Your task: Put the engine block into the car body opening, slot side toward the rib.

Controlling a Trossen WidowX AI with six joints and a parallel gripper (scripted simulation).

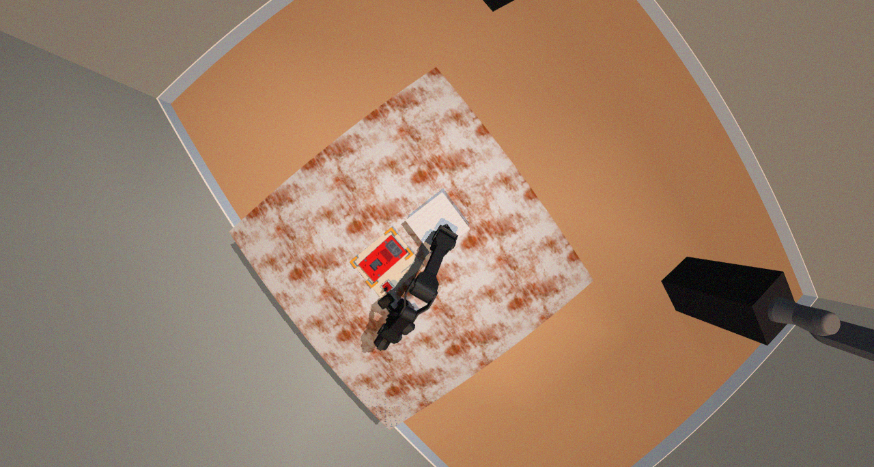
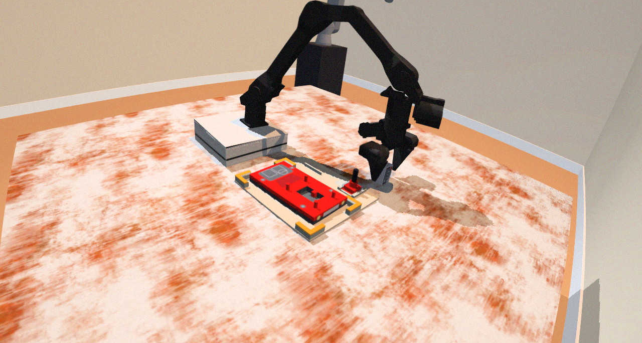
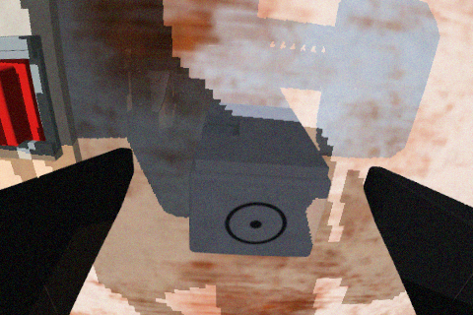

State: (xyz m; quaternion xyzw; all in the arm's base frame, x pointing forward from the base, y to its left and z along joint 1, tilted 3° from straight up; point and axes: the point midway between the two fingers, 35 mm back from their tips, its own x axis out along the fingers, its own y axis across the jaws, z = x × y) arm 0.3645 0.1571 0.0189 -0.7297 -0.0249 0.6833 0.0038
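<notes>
My gripper tip is 10 mm past the engine block, 10 mm to the left of it and 10 mm below it.
</notes>
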